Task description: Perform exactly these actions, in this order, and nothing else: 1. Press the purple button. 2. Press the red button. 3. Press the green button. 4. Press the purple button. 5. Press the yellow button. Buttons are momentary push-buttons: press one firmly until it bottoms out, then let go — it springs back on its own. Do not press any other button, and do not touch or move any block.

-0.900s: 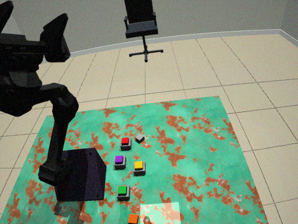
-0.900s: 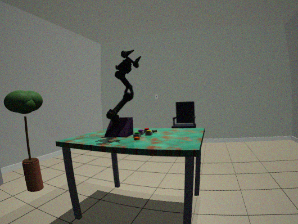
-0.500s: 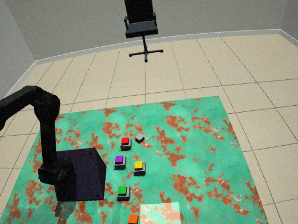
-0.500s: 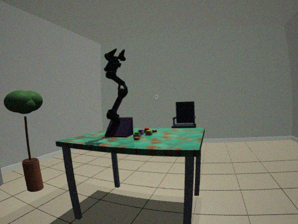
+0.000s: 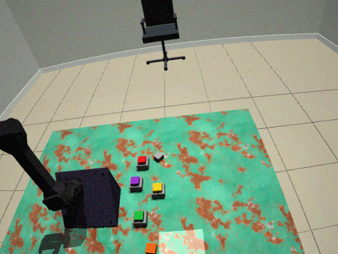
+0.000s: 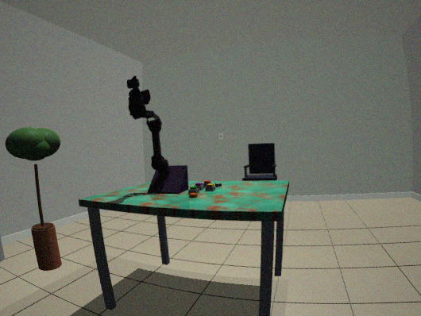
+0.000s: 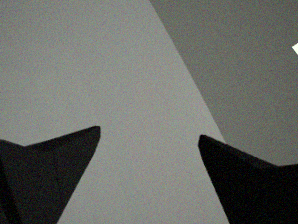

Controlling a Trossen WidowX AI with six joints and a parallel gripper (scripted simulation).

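The purple button is 56 cm below my gripper tip, 51 cm to the left of it and 11 cm ahead of it. From my gripper tip the other things lie so: yellow button 56 cm below, 47 cm to the left, 19 cm ahead; green button 56 cm below, 36 cm to the left, 13 cm ahead; orange block 58 cm below, 25 cm to the left, 17 cm ahead.
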